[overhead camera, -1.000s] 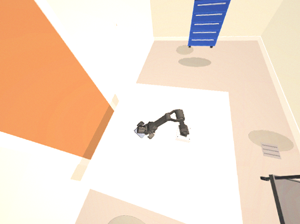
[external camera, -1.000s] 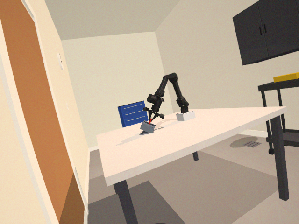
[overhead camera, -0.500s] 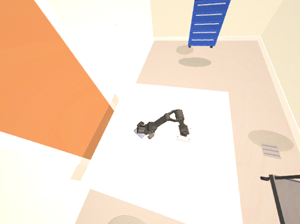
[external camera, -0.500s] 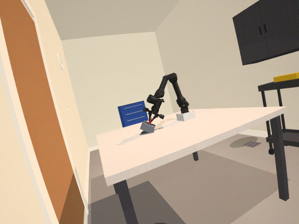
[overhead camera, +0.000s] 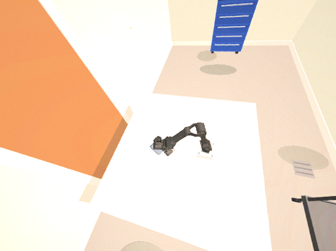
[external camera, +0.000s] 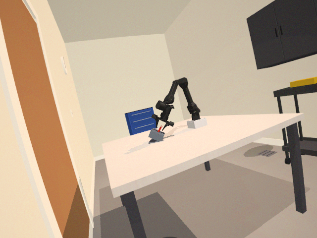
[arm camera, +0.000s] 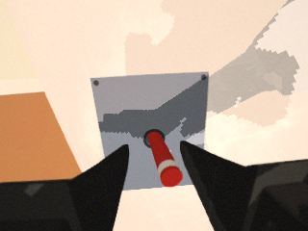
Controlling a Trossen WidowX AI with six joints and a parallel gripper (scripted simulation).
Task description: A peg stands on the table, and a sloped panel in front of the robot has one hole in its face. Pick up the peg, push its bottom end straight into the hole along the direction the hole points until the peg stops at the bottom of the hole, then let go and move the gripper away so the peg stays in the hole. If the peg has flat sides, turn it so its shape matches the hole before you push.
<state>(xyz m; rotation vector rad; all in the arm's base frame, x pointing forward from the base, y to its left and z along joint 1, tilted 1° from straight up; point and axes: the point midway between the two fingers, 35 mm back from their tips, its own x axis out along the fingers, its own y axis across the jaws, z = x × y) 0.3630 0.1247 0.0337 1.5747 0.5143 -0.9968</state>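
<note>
The red peg lies 1 cm behind my gripper tip and 1 cm above it. The rest, counted from my gripper tip: grey sloped panel: 2 cm ahead, 1 cm to the right, 4 cm below.
</note>
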